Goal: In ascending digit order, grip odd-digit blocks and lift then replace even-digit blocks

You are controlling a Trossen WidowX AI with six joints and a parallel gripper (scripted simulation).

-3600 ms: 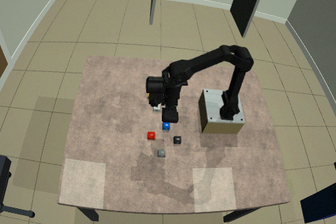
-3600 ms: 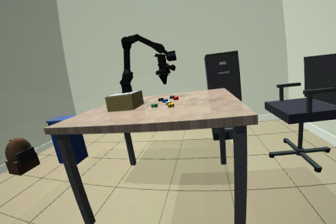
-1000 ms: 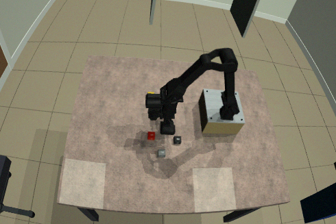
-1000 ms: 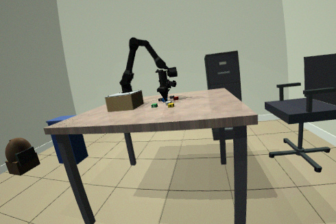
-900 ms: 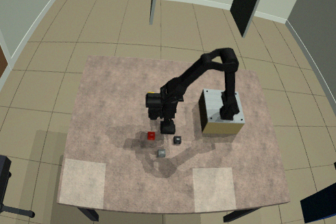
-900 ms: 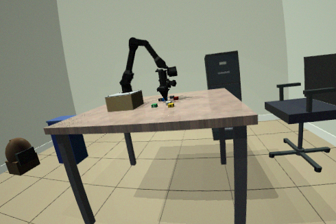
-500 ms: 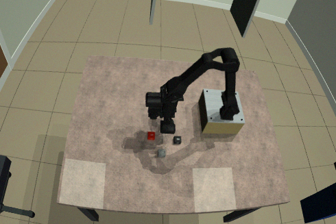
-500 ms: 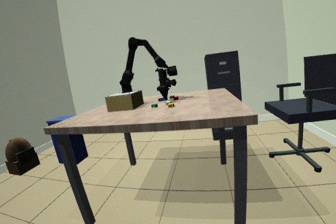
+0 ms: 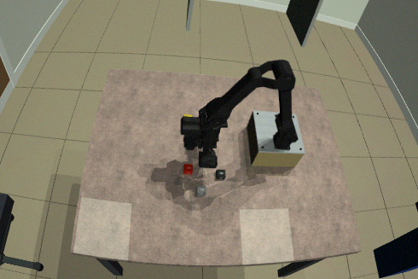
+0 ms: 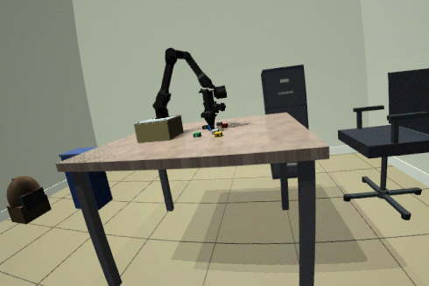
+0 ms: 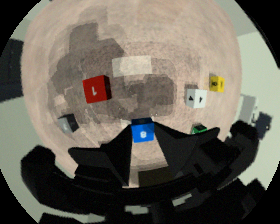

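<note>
Now: gripper tip 10 mm past the blue block. Round my gripper tip: white block (40 mm ahead, 100 mm to the right); black block (60 mm behind, 70 mm to the left); red block (60 mm ahead, 60 mm to the left).
</note>
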